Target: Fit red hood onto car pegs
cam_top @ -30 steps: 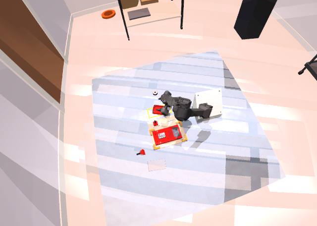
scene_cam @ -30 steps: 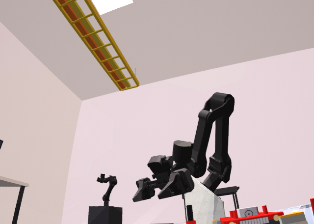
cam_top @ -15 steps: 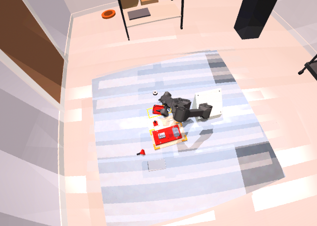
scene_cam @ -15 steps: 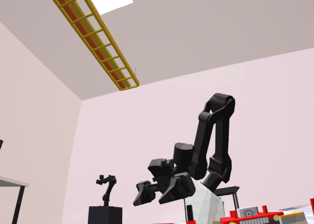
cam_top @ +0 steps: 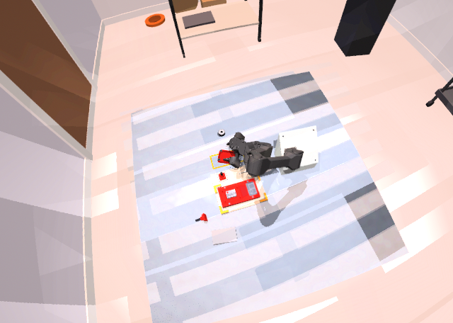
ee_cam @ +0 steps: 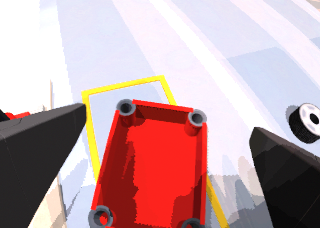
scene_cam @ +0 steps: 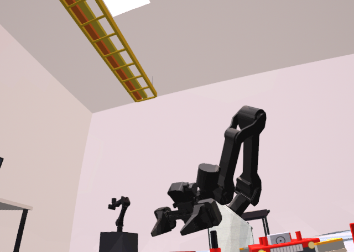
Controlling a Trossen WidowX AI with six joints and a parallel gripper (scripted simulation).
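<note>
Now: gripper tip 5 cm above the red hood, 1 cm to the right of it and 1 cm past it. The rest, counted from my gripper tip: grey engine block (23 cm to the left, 4 cm below, 1 cm ahead); jig (21 cm to the left, 5 cm below, 3 cm behind).
</note>
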